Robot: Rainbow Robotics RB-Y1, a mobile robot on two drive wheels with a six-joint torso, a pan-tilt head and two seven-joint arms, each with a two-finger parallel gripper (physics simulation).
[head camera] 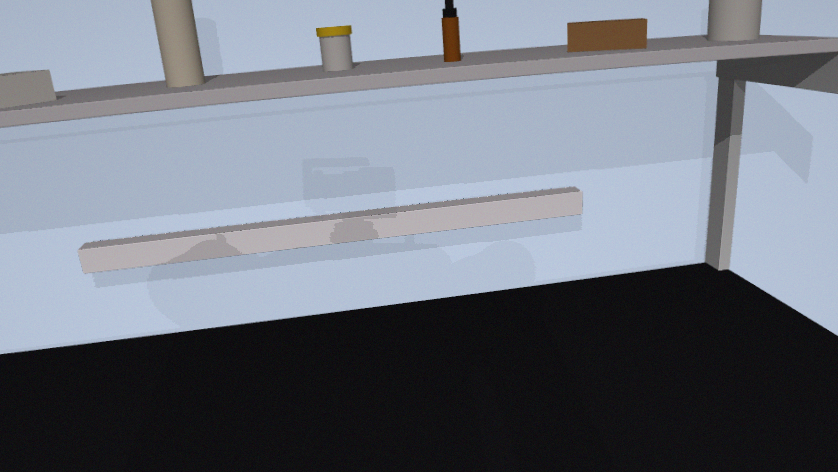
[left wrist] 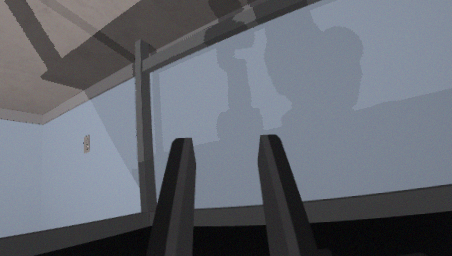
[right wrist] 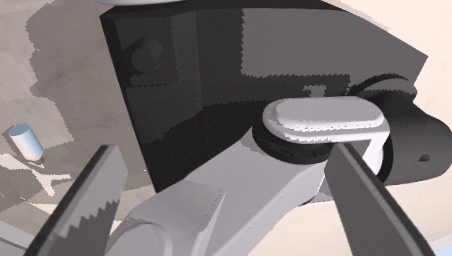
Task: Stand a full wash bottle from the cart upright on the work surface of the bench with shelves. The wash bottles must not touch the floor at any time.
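Places are measured from the robot's base along level axes (x ahead, y left, z up), in metres.
Where they show: left gripper, between the fingertips: (left wrist: 226, 149); right gripper, between the fingertips: (right wrist: 226, 158).
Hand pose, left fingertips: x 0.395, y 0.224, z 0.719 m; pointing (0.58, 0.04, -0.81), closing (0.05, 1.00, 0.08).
Note:
Each offset is from my left fingertips to the centre of the thing. "spot": to the spot under its first point. Level surfaces: height alone.
The black work surface @[dz +0.195 m] (head camera: 445, 381) of the bench fills the lower head view; no wash bottle shows on it there. My left gripper (left wrist: 226, 149) is partly open, with nothing between its fingers; the bench's edge (left wrist: 375, 204) and leg @[spot: dx +0.892, dy -0.383, dz -0.293 m] (left wrist: 144, 120) show beyond them. A white-blue cylinder @[dx +0.111, dy -0.045, dz -0.690 m] (right wrist: 28, 143), which looks like the wash bottle, shows tilted against the floor at the left of the right wrist view, outside both grippers. I cannot tell for certain whether it touches the floor. My right gripper (right wrist: 226, 158) is wide open and empty. The cart does not show.
The bench shelf (head camera: 387, 80) runs above the work surface, carrying a tall beige cylinder @[dx +0.402, dy +0.354, dz +0.741 m] (head camera: 178, 46), a yellow-lidded jar @[dx +0.511, dy +0.172, dz +0.682 m] (head camera: 336, 52), an amber bottle @[dx +0.557, dy +0.014, dz +0.698 m] (head camera: 450, 39) and a brown box @[dx +0.666, dy -0.192, dz +0.672 m] (head camera: 606, 36). A post (head camera: 727, 175) stands at the right. A rail (head camera: 457, 215) crosses the wall.

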